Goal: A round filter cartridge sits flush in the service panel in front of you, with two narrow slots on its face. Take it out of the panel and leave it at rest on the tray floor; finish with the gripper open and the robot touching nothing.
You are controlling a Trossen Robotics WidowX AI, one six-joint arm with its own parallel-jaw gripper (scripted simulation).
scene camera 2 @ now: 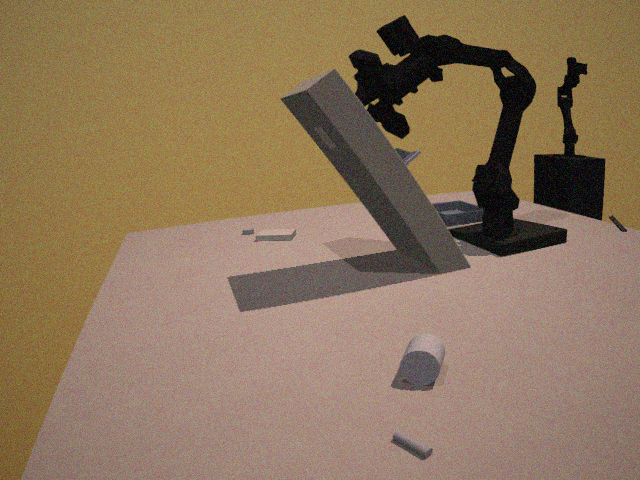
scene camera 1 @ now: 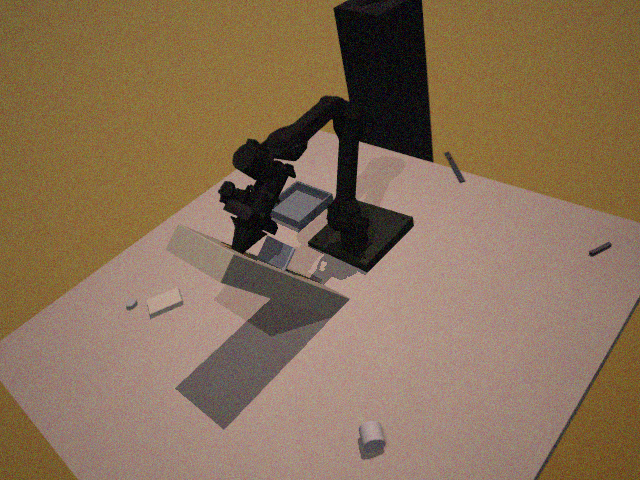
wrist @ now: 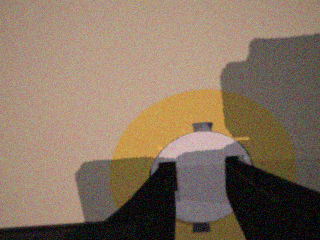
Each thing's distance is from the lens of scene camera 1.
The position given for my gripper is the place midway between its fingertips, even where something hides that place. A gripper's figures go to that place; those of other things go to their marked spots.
my gripper (scene camera 1: pixel 235 254): 1.16 m
grey service panel (scene camera 1: pixel 215 258): 1.06 m
small blue-grey plate (scene camera 1: pixel 273 251): 1.26 m
blue-grey tray (scene camera 1: pixel 300 203): 1.71 m
The marked spots on the grey service panel and the small blue-grey plate are 0.23 m apart.
